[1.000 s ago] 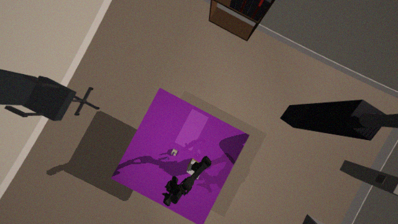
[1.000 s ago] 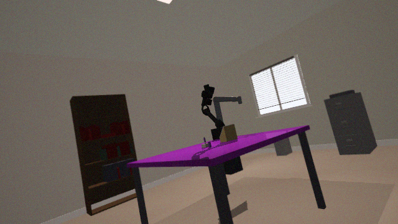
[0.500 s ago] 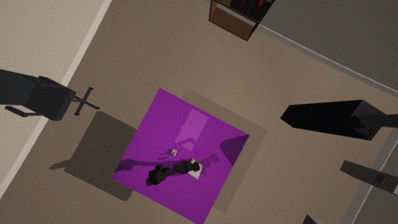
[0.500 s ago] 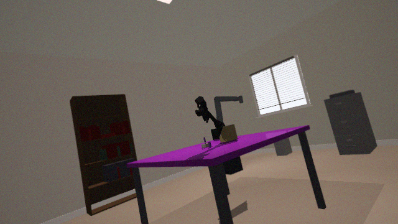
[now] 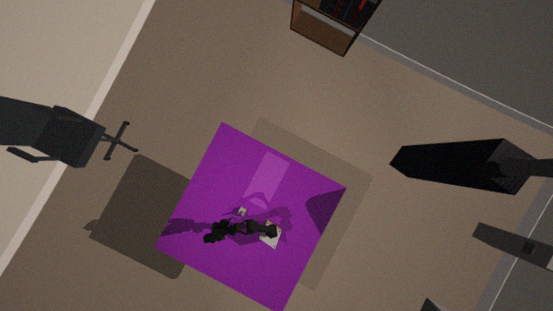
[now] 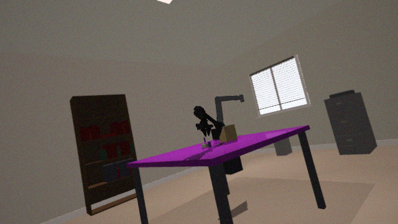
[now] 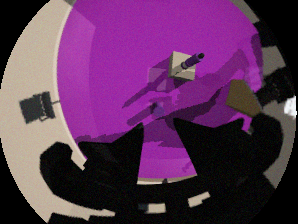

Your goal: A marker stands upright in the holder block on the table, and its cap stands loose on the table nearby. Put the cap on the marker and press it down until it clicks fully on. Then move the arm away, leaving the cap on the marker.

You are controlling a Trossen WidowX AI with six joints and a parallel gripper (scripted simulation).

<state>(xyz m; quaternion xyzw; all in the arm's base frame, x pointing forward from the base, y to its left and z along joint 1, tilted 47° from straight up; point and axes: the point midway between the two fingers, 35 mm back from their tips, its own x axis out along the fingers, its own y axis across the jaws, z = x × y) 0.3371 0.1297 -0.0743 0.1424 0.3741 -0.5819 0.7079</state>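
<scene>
My gripper tip is now 8 cm above the purple cap and 1 cm past it. Also, from my gripper tip: holder block: 12 cm to the right, 9 cm below, 4 cm behind.
</scene>
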